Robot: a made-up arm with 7 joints. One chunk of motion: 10 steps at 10 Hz.
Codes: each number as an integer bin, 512 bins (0 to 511) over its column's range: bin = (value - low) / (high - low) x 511, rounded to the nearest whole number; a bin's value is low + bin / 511 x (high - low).
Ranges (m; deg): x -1.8..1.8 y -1.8..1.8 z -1.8..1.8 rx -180..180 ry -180..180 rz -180..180
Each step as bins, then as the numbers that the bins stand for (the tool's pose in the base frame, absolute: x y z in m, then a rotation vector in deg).
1 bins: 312 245 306 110 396 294
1 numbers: 0.3980 -0.0740 0.3558 -102.50 98.98 27.12
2 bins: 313 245 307 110 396 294
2 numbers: 0.4051 -0.0740 0.3628 -102.50 98.98 27.12
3 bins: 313 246 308 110 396 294
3 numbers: 0.4051 -0.0669 0.3699 -102.50 98.98 27.12
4 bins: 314 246 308 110 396 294
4 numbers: 0.4121 -0.0669 0.3699 -102.50 98.98 27.12
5 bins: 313 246 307 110 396 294
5 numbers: 0.4051 -0.0669 0.3628 -102.50 98.98 27.12
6 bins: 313 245 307 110 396 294
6 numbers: 0.4051 -0.0740 0.3628 -102.50 98.98 27.12
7 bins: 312 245 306 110 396 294
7 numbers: 0.3980 -0.0740 0.3558 -102.50 98.98 27.12
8 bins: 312 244 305 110 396 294
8 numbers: 0.3980 -0.0810 0.3487 -102.50 98.98 27.12
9 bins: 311 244 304 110 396 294
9 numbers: 0.3910 -0.0810 0.3417 -102.50 98.98 27.12
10 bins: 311 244 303 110 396 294
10 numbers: 0.3910 -0.0810 0.3346 -102.50 98.98 27.12
